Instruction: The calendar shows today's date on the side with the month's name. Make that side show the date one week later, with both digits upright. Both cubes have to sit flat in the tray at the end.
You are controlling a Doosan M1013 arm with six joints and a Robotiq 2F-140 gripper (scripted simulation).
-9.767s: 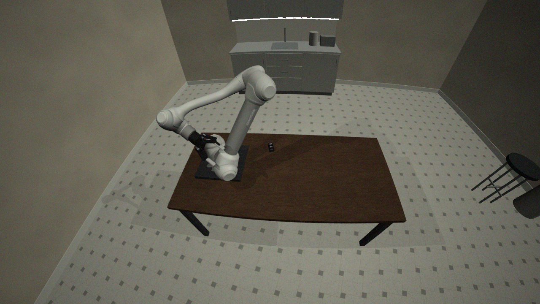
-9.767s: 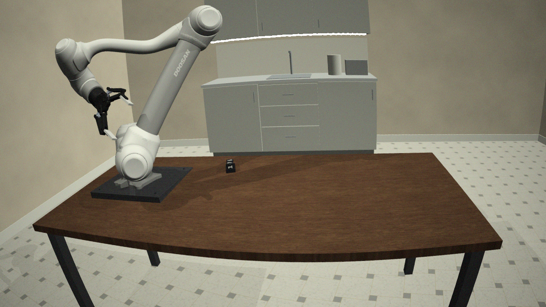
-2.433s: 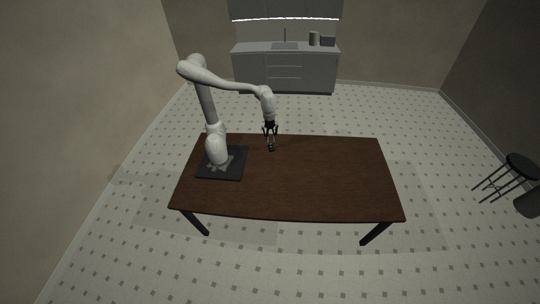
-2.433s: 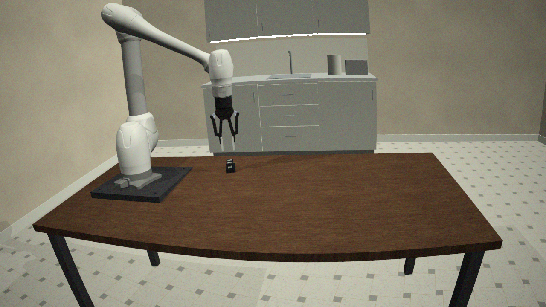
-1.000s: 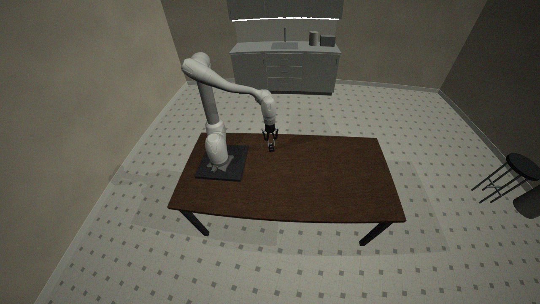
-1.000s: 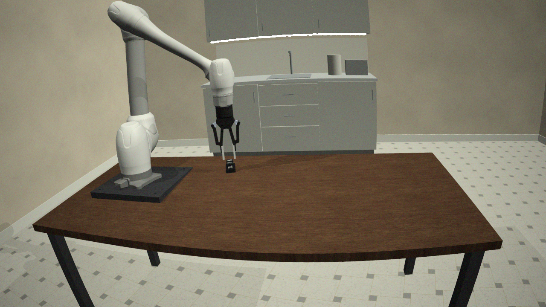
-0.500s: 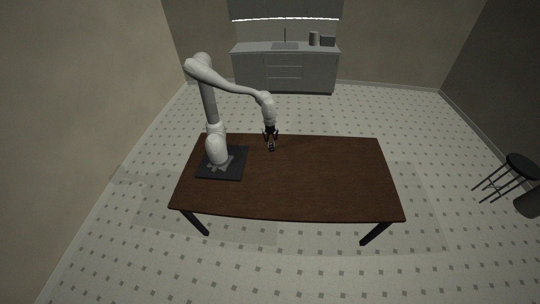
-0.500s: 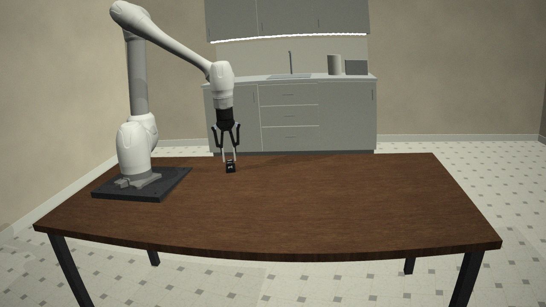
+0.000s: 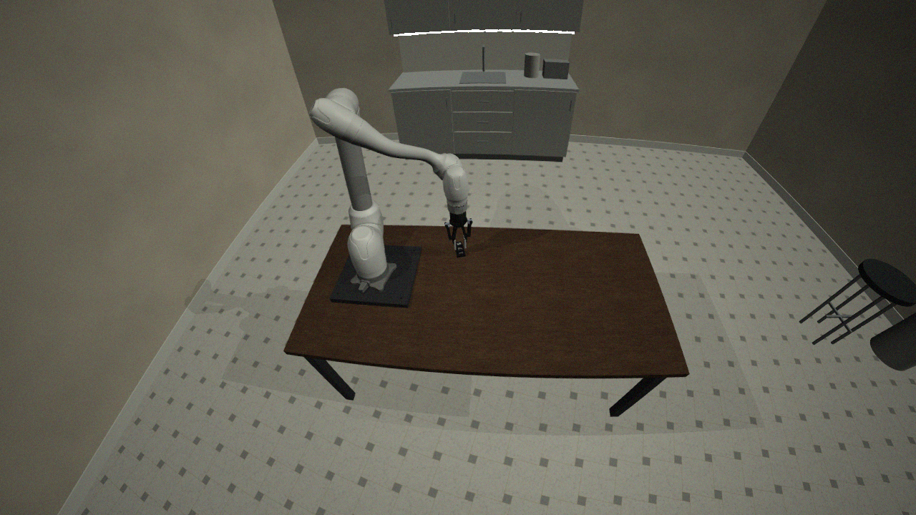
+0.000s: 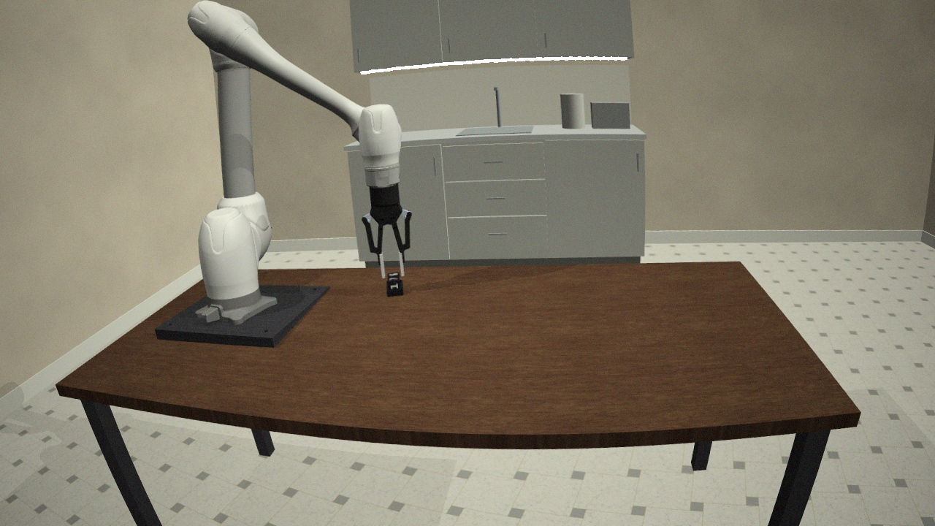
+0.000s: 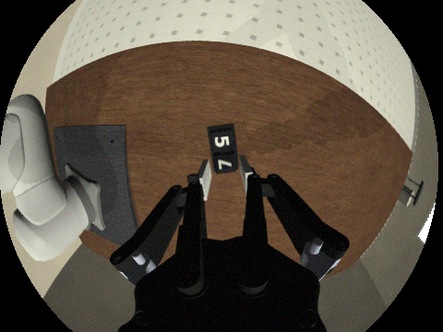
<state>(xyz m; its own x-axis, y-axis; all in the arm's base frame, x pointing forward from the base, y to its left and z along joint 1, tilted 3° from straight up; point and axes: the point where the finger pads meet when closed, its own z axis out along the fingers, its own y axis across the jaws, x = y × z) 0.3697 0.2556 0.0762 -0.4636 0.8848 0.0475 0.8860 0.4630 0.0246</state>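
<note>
Now: hand 70 mm above the dark tray, 20 mm to the right of it and 10 mm past it.
</note>
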